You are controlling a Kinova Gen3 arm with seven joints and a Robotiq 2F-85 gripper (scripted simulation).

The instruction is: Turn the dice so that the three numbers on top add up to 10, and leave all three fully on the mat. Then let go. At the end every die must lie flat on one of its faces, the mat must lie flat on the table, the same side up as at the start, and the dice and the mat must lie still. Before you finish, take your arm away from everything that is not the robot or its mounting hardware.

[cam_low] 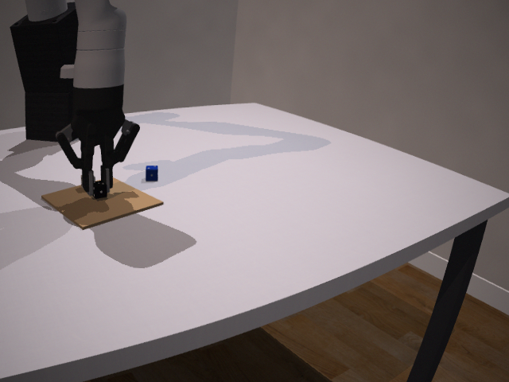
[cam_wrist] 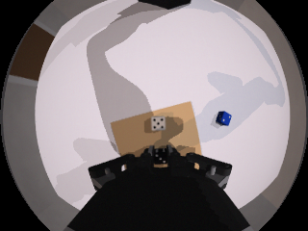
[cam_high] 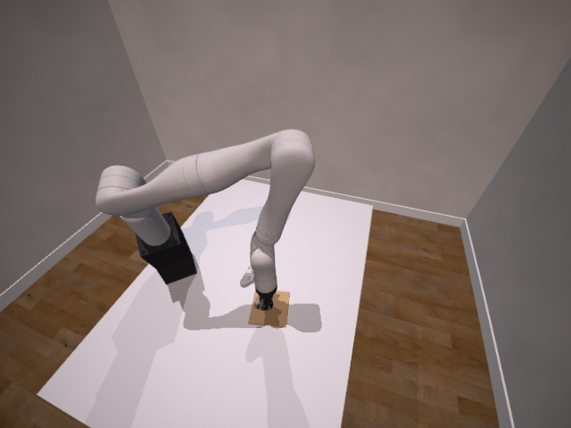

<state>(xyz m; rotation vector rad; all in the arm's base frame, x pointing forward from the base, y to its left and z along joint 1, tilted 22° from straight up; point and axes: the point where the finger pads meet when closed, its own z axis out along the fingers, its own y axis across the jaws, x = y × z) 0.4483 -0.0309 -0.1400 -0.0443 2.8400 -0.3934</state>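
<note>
My hand is 1 cm short of the black die and 1 cm above it. From my hand the other things lie so: blue die 11 cm to the left, 5 cm behind, 2 cm below; then white die 5 cm behind, 2 cm below; then tan mat 3 cm below, 1 cm ahead.
</note>
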